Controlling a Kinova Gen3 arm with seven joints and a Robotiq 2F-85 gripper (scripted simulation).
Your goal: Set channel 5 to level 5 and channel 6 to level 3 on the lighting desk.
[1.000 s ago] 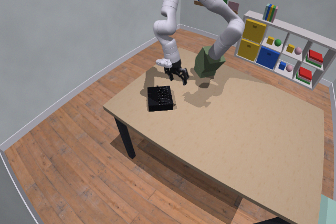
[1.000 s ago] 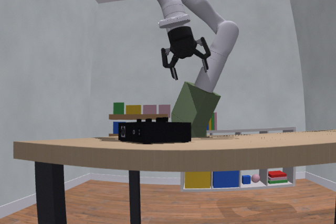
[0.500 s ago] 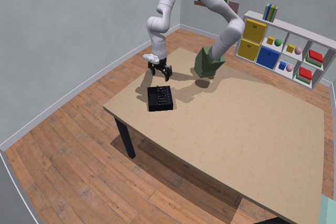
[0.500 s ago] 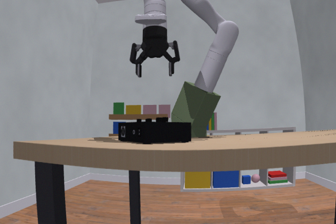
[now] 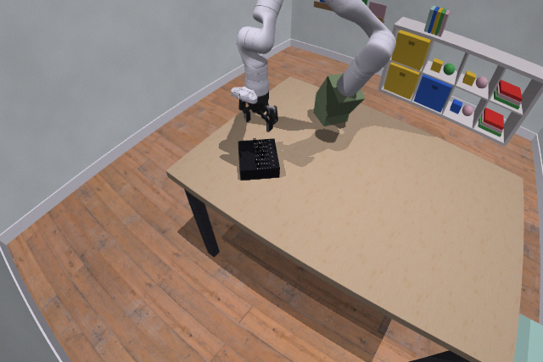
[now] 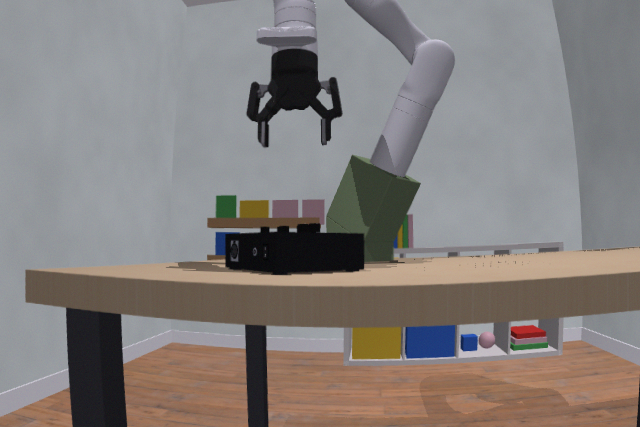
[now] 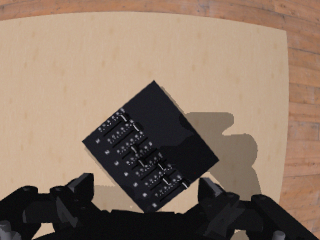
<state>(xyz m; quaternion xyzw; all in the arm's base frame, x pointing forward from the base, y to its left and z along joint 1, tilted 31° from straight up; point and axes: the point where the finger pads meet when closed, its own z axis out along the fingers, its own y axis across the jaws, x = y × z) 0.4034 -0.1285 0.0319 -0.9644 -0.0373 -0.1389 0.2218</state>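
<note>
Right now my hand is 10 mm past the channel 5 fader, 20 mm to the left of it and 130 mm above it. The rest, counted from my hand: channel 6 fader 30 mm behind, 30 mm to the right, 130 mm below.
</note>
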